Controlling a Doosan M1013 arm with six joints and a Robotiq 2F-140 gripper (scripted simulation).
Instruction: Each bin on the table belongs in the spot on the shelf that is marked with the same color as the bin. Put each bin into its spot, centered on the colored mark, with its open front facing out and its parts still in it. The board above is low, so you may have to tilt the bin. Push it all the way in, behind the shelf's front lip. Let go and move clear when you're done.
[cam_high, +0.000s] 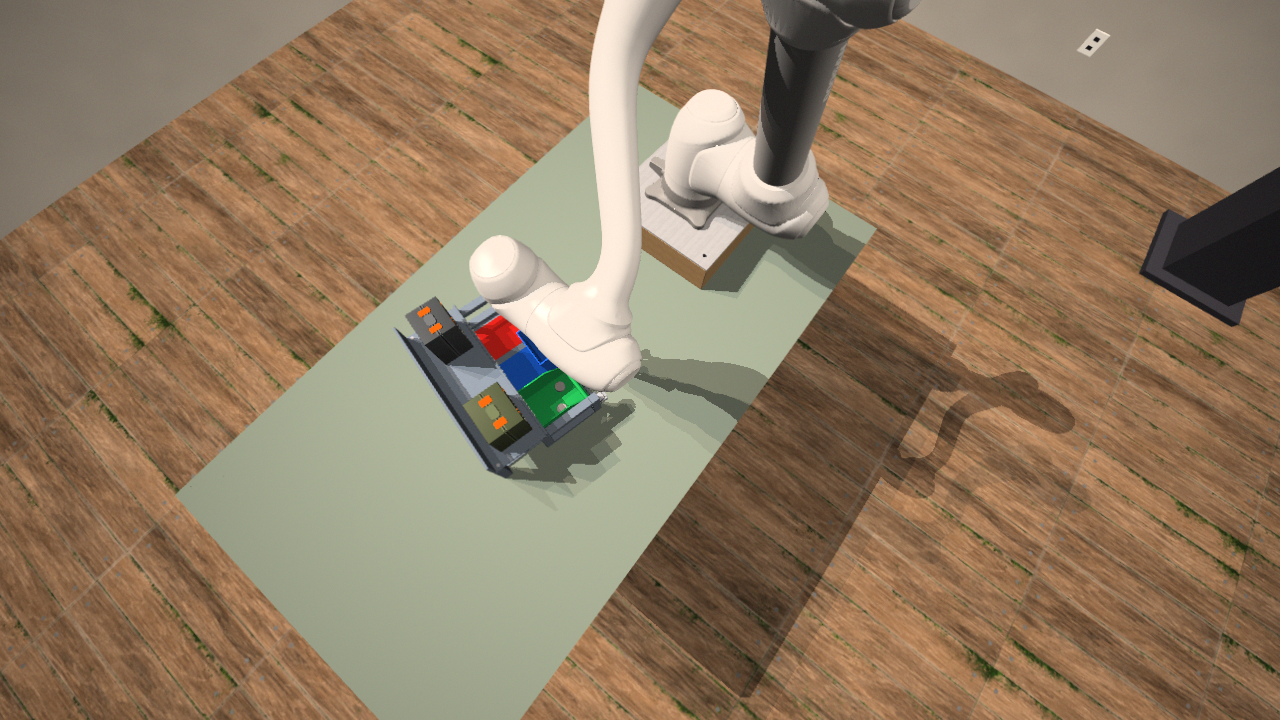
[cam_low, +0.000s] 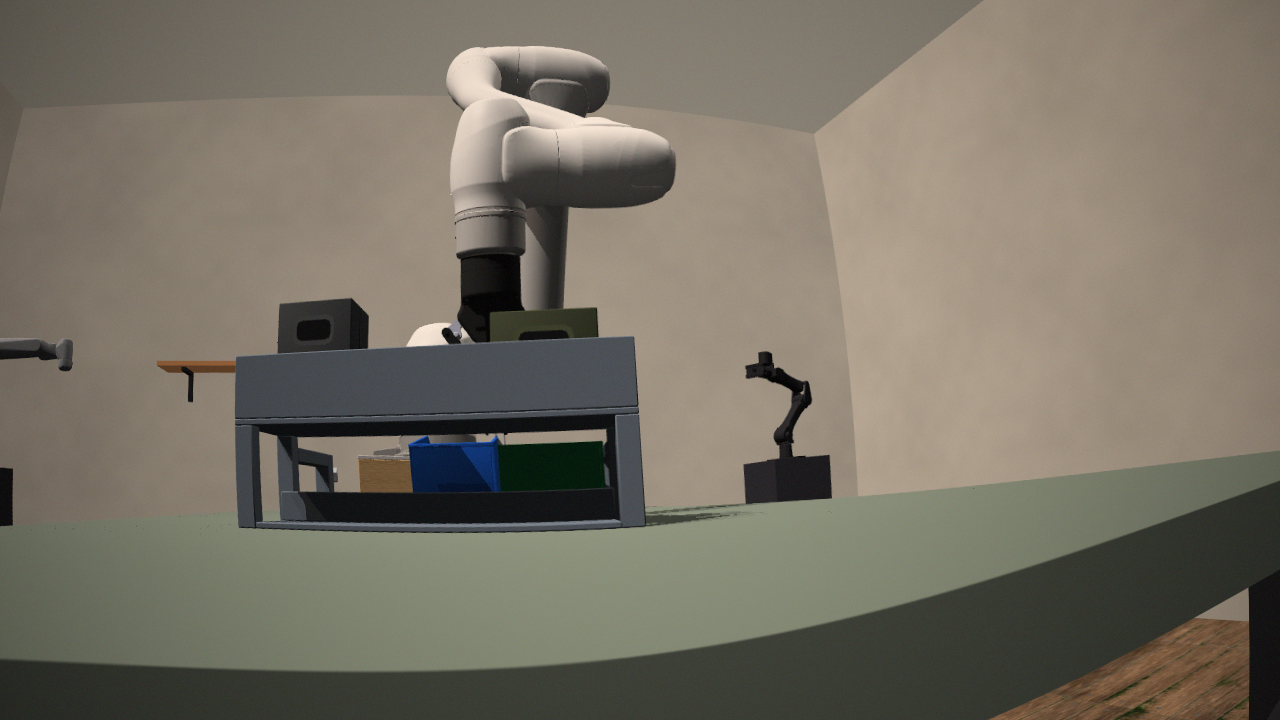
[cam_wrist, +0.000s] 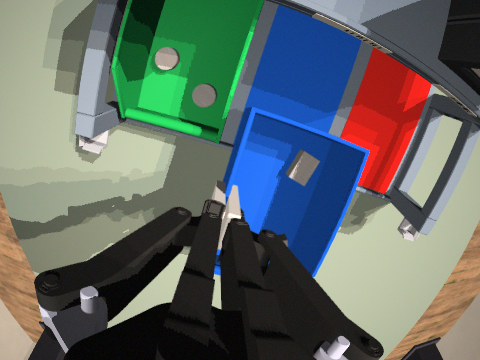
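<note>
My gripper is now 20 mm past the blue bin, 40 mm to the left of it and 40 mm above it. From my hand the other things lie so: black box 160 mm ahead, 210 mm to the right, 60 mm above; then olive box 220 mm ahead, 10 mm to the left, 40 mm above; then green bin 130 mm ahead, 40 mm to the left, 60 mm below.
</note>
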